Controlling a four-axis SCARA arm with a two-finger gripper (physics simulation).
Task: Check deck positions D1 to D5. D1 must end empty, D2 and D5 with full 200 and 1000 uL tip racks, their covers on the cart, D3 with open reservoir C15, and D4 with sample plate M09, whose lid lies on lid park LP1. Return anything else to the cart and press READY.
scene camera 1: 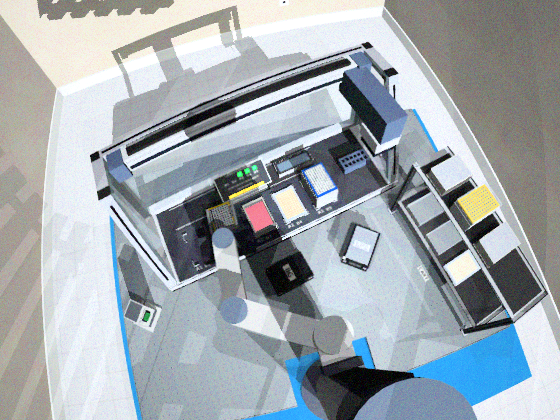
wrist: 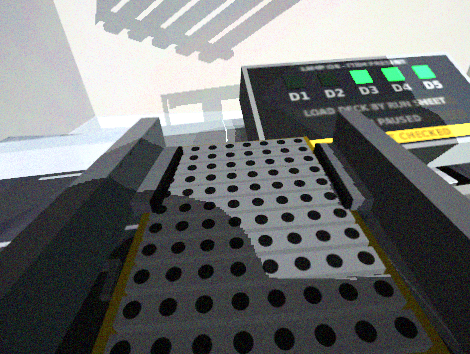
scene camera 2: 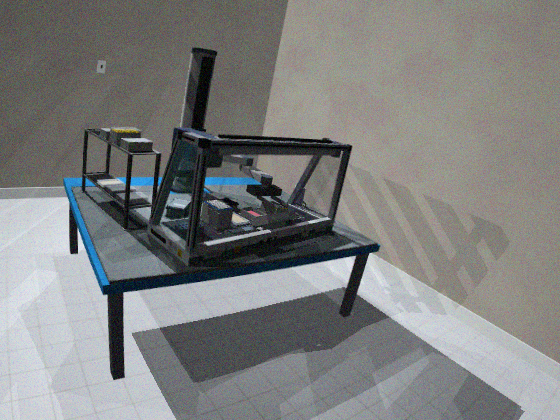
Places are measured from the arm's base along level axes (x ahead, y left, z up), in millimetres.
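Pixels of known places: gripper, fingertip midpoint: (scene camera 1: 219, 207) (wrist: 247, 133) (scene camera 2: 280, 205).
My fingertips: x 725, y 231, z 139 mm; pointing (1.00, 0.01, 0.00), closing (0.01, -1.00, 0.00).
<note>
Ahead of a thing's pixels: the offset from my fingertips to its top centre. "*": to the spot under its first point.
A yellow-rimmed 200 uL tip rack {dx -44, dy +0, dz -7 mm} (scene camera 1: 221, 214) (wrist: 240, 240) with rows of dark round holes stands around D2. My gripper (wrist: 247, 133) is over it, its pads near the side rims; by their spacing it is shut, a rack's width apart, gripping nothing. The arm hides the fingertips in scene camera 1. The red reservoir {dx -48, dy -128, dz -46 mm} (scene camera 1: 259, 215) (scene camera 2: 254, 213) is open at D3. A cream plate (scene camera 1: 289, 202) (scene camera 2: 240, 219) is at D4. A blue-rimmed rack (scene camera 1: 320, 182) (scene camera 2: 217, 216) is at D5. On the panel {* dx +85, dy -101, dz -12 mm} (scene camera 1: 242, 181) (wrist: 325, 105), lamps D3, D4 and D5 are green; D1 and D2 are dark.
The cart {dx -403, dy -768, dz +230 mm} (scene camera 1: 404, 189) (scene camera 2: 128, 190) holds a yellow-topped rack {dx -339, dy -755, dz +295 mm} (scene camera 1: 477, 202) (scene camera 2: 125, 132), grey boxes and a cream plate {dx -467, dy -781, dz -9 mm} (scene camera 1: 462, 266). A black box {dx -278, dy -179, dz -70 mm} (scene camera 1: 300, 267) and a pale-topped box {dx -258, dy -459, dz -68 mm} (scene camera 1: 361, 242) lie before the deck. A green button {* dx -320, dy +354, dz -32 mm} (scene camera 1: 146, 315) is far left. Enclosure walls surround the deck.
</note>
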